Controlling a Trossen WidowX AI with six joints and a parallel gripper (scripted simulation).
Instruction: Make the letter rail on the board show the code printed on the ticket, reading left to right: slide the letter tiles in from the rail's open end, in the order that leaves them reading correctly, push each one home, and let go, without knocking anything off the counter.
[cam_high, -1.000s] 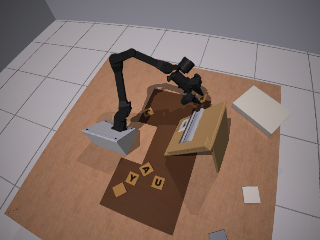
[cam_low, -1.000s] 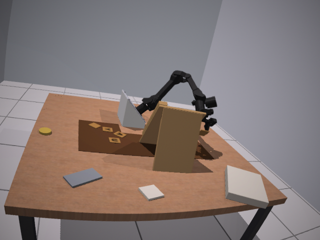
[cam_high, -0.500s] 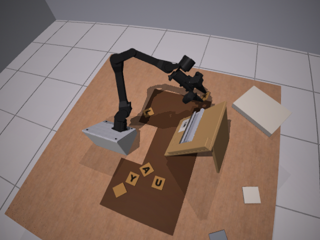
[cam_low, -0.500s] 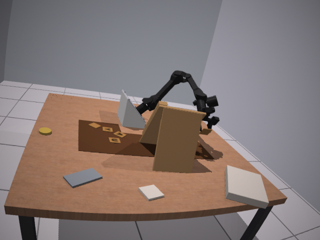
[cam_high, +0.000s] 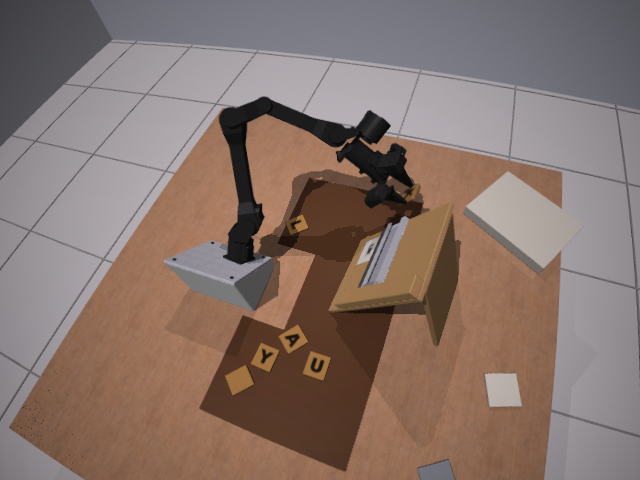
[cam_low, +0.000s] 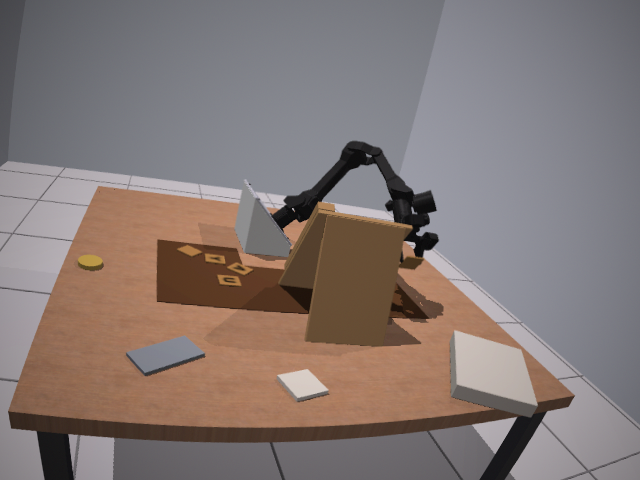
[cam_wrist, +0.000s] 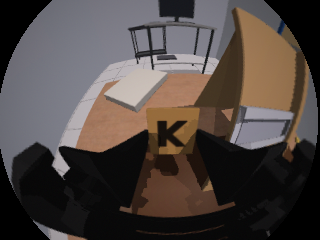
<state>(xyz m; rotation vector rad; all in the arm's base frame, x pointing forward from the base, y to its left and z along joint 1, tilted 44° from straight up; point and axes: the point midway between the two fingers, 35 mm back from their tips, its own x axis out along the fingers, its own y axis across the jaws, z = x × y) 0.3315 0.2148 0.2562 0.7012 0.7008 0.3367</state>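
My gripper tip is 5 cm past the white ticket, 15 cm to the left of it and 8 cm above it. The rest, counted from my gripper tip: dark brown mat 15 cm behind, 31 cm to the right, 15 cm below; small white pad 39 cm ahead, 33 cm to the right, 15 cm below; white slab 32 cm ahead, 16 cm to the left, 14 cm below.
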